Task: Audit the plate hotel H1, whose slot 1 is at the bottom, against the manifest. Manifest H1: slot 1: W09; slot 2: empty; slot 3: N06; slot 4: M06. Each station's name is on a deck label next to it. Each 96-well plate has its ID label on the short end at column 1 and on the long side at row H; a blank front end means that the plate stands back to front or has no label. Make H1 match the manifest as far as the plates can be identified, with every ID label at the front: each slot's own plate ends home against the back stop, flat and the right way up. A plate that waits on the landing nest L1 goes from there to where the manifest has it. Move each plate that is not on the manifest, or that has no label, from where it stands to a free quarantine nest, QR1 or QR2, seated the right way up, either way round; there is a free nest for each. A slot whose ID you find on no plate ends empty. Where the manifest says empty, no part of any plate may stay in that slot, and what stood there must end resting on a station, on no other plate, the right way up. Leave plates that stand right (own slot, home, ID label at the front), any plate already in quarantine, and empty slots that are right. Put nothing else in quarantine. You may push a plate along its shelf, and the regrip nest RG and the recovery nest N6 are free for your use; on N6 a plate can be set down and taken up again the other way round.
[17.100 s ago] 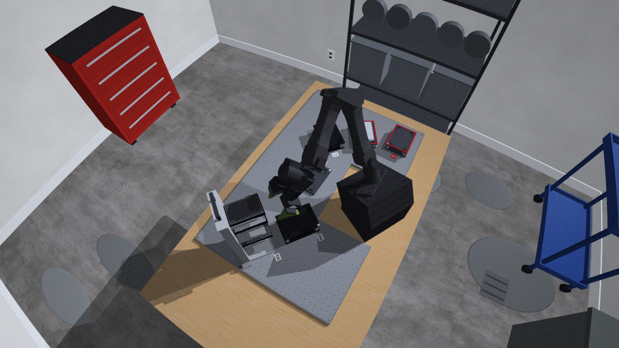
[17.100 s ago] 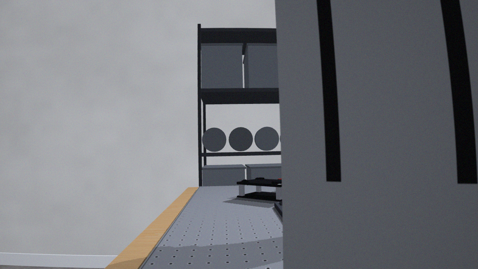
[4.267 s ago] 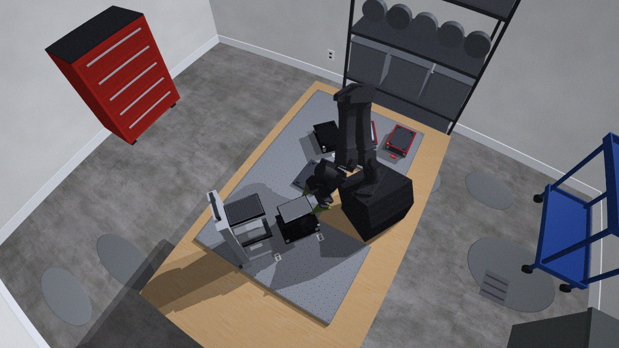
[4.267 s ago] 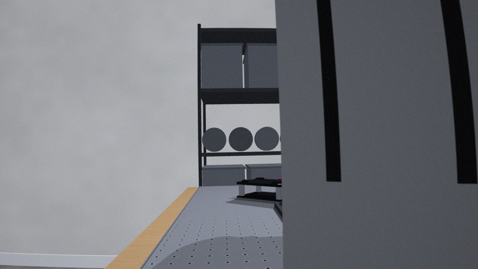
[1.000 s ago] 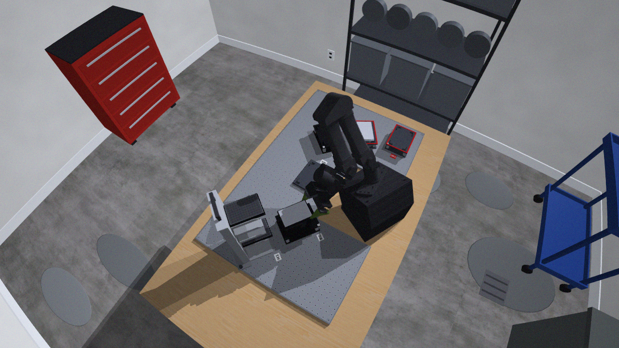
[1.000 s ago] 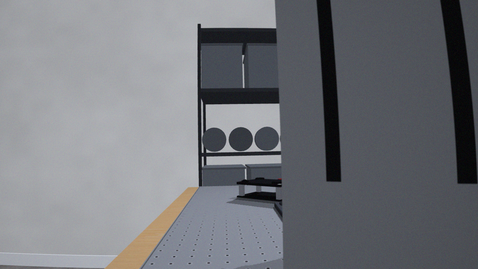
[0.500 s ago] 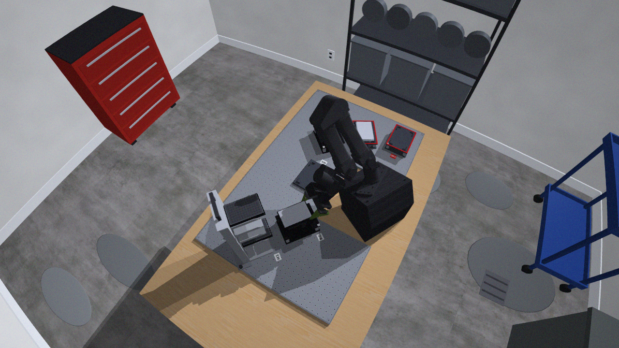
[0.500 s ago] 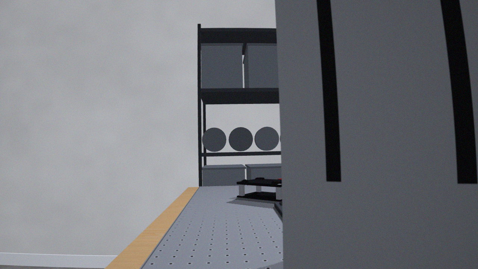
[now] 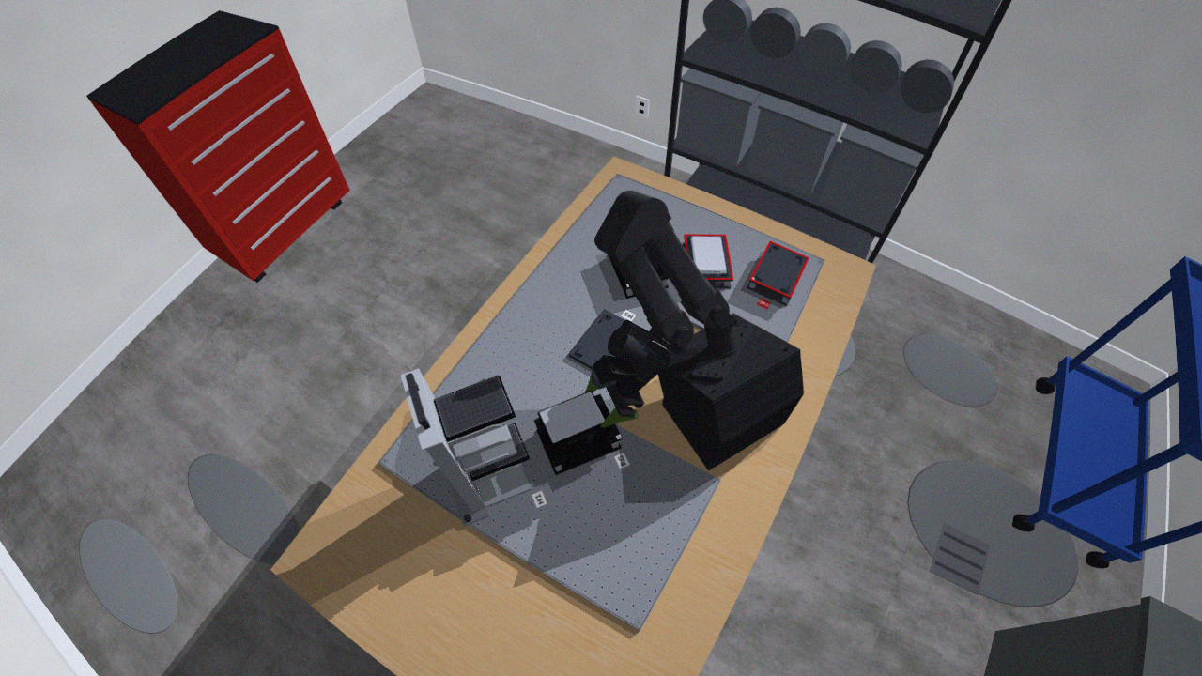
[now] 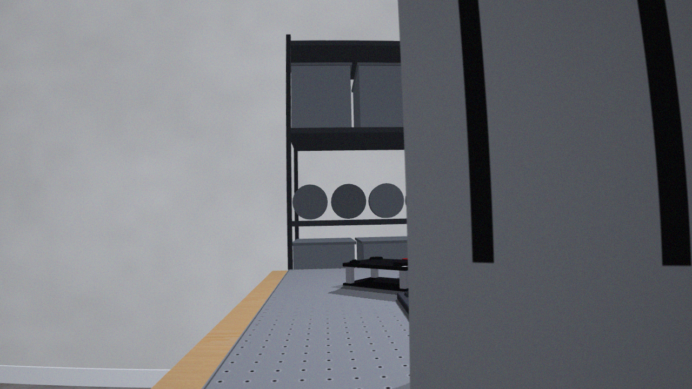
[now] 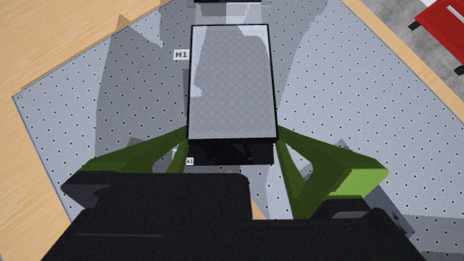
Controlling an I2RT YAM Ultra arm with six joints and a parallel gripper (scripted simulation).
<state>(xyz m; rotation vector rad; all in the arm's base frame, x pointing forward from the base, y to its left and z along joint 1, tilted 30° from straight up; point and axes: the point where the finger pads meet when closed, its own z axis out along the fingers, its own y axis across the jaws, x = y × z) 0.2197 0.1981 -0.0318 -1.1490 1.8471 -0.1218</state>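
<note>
The RG deck label is 120 mm below my hand, 80 mm behind it and 50 mm to the left of it. From my hand the other things lie so: white plate: 570 mm to the right, 80 mm behind, 70 mm below; then H1 deck label: 200 mm to the left, 120 mm below, 50 mm ahead; then grey hotel wall: 240 mm to the left, 210 mm ahead, 70 mm above.
</note>
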